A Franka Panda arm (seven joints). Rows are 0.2 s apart.
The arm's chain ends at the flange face. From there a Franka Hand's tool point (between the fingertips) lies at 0.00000 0.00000 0.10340 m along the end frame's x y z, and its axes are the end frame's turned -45 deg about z.
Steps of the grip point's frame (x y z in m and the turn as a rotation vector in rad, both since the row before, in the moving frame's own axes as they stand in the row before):
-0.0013 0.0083 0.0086 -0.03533 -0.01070 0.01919
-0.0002 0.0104 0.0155 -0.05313 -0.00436 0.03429
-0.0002 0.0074 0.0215 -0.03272 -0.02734 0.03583
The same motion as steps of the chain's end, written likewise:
0.0032 0.0034 0.0087 -0.03255 0.01742 0.01919
0.0037 0.0032 0.0156 -0.04065 0.03449 0.03429
0.0048 0.0010 0.0216 -0.04247 0.00380 0.03583

